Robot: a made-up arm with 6 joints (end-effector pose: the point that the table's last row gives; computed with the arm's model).
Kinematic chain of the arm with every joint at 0, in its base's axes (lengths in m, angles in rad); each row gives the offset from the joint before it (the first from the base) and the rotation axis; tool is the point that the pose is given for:
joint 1: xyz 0 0 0.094 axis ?
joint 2: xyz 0 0.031 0 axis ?
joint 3: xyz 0 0 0.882 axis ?
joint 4: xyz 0 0 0.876 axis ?
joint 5: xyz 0 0 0 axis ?
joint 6: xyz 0 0 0.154 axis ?
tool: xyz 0 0 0
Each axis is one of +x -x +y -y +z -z.
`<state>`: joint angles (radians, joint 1 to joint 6).
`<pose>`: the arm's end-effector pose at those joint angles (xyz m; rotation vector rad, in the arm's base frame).
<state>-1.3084 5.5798 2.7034 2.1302 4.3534 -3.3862</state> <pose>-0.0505 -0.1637 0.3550 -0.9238 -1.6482 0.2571</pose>
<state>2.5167 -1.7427 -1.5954 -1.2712 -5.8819 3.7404</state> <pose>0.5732 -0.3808 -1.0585 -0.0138 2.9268 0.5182</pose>
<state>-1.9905 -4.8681 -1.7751 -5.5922 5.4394 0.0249</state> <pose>-0.2195 -0.3879 1.1152 -0.9057 -0.7851 -1.0297</pose>
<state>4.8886 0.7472 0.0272 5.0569 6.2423 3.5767</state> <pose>0.2674 -1.2912 1.4787 0.7656 -0.1985 0.9226</pose>
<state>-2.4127 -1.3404 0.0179 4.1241 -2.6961 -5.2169</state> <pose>1.2241 0.9774 0.5122 0.7642 -1.4549 0.9535</pose>
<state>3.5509 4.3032 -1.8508 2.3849 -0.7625 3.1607</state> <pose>0.2044 0.1345 -1.0681 -2.3385 -1.2301 0.0514</pose>
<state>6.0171 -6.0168 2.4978 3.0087 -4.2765 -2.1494</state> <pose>0.6495 -0.1257 0.2420 0.3798 0.6849 0.7888</pose>
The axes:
joint 1: +z
joint 2: +y
joint 3: +y
joint 4: +z
joint 5: +y
joint 6: +z

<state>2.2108 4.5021 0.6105 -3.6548 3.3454 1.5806</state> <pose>0.8951 -1.2285 0.2174 -1.8524 -0.0429 0.7301</pose>
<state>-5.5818 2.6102 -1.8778 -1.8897 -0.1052 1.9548</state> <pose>0.8401 0.7703 0.0955 -0.3387 0.7148 0.7640</pose>
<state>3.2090 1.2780 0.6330 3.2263 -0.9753 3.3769</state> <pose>-1.7026 -0.1568 -0.0923 2.9905 -0.3098 -0.3641</pose>
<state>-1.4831 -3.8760 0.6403 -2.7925 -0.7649 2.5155</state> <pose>0.1184 -0.5759 -1.5528 -1.5694 -2.3104 -0.9404</pose>
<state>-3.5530 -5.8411 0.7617 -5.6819 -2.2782 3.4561</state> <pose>-0.9638 0.4590 1.2597 -0.2117 1.1949 -0.1915</pose>
